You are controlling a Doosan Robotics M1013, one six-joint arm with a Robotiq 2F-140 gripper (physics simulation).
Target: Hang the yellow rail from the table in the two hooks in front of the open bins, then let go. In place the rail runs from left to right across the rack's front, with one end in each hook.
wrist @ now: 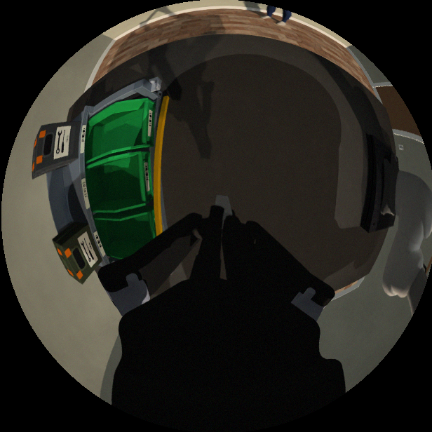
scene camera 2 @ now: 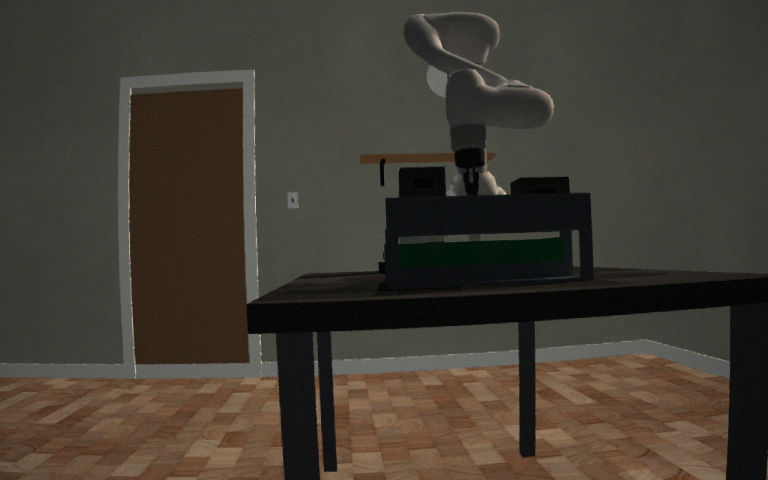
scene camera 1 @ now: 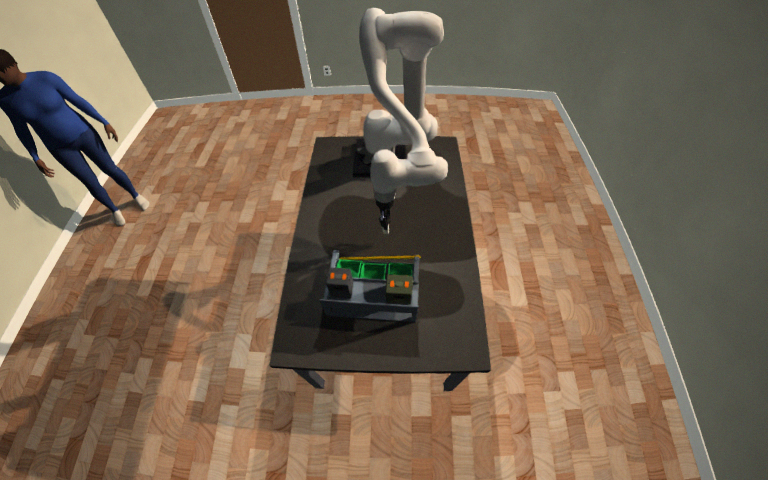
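Note:
The yellow rail runs across the front of the rack, along the open green bins. In scene camera 1 its ends are at the rack's two front corners, one beside the left corner post. How each end sits in its hook is too small to tell. In the wrist view the fingers hide the rail's lower end. My gripper is shut and empty, pointing down above the table, apart from the rail on the robot base's side.
A dark grey case and an olive case stand on the rack's top. The rack stands on the black table. A person stands by the left wall.

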